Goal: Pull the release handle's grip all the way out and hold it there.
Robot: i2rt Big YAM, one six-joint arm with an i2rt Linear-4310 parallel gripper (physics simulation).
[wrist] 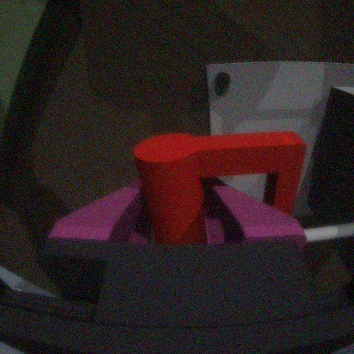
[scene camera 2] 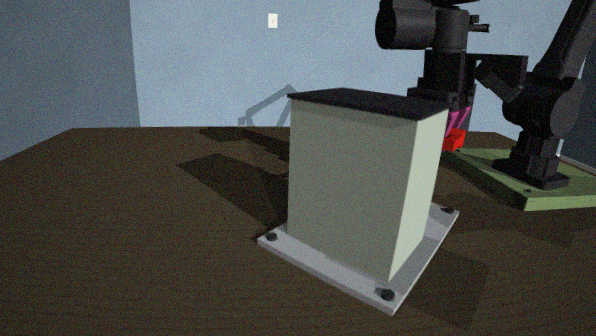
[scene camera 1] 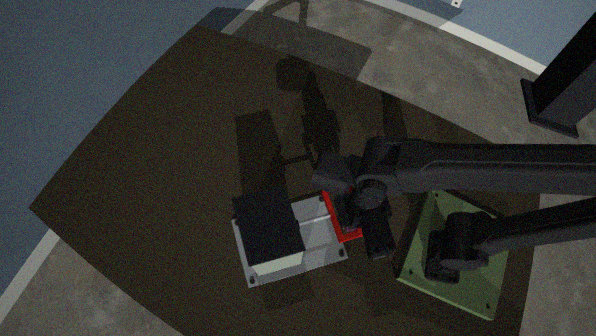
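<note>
The red release handle [scene camera 1: 334, 215] [scene camera 2: 455, 140] [wrist: 245, 154] stands out to the side of a pale box with a black top [scene camera 1: 267, 225] [scene camera 2: 350, 175]. A thin pale rod [scene camera 1: 315, 219] [wrist: 330, 232] runs between the box and the handle. A stretch of rod and base plate shows between them in scene camera 1. My gripper [scene camera 1: 351, 225] [scene camera 2: 458, 122] [wrist: 176, 177] is shut on the handle's thick round grip, with a magenta finger on each side of it in the wrist view. The grip is upright in the fingers, and its lower part is hidden by the gripper body.
The box stands on a grey base plate [scene camera 1: 325, 250] [scene camera 2: 320, 262] [wrist: 255, 85] with dark bolts at its corners. A green plate [scene camera 1: 417, 270] [scene camera 2: 480, 157] carries the arm's black base [scene camera 1: 457, 245] [scene camera 2: 537, 160] beside it. The dark wooden table [scene camera 1: 175, 125] [scene camera 2: 125, 225] lies under both.
</note>
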